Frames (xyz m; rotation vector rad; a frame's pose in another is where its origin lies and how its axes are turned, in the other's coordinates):
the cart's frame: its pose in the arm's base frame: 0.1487 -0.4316 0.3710 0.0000 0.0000 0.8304
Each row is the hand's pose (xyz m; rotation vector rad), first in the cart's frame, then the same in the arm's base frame.
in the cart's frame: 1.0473 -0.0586 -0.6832 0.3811 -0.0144 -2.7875
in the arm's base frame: 0.8984 0.3020 -0.3122 0.2951 0.1170 -1.9664
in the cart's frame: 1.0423 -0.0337 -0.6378 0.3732 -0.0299 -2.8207
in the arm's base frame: 0.8767 0.3151 -0.2668 0.2933 0.1022 -1.9992
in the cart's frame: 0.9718 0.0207 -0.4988 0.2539 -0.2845 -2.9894
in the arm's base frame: 0.7890 0.2997 -0.1278 0.2832 -0.1288 -2.1683
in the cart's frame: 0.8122 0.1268 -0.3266 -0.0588 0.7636 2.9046
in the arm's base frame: 0.6030 0.2535 0.0444 0.3149 -0.5874 -2.3858
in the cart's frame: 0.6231 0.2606 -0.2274 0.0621 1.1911 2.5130
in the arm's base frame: 0.3767 0.2042 0.1436 0.4200 -1.1055 -2.4823
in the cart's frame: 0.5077 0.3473 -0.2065 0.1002 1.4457 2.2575
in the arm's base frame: 0.2348 0.1775 0.1645 0.5206 -1.4441 -2.4559
